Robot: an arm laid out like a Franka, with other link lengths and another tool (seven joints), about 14 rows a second.
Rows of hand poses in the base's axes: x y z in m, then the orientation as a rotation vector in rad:
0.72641, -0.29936, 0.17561, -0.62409, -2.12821, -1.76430
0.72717, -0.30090, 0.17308, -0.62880, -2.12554, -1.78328
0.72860, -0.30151, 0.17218, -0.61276, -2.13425, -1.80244
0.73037, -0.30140, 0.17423, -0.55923, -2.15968, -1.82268
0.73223, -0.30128, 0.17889, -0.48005, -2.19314, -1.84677
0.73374, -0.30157, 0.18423, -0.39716, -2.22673, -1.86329
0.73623, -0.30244, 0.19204, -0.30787, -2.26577, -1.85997
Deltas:
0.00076, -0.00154, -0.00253, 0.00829, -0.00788, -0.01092
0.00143, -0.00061, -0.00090, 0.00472, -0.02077, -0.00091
0.00177, 0.00011, 0.00205, 0.00050, -0.04248, 0.01710
0.00186, 0.00012, 0.00466, 0.00029, -0.05800, 0.02736
0.00151, -0.00029, 0.00534, -0.00297, -0.05631, 0.03085
0.00249, -0.00087, 0.00781, -0.01416, -0.05263, 0.03931

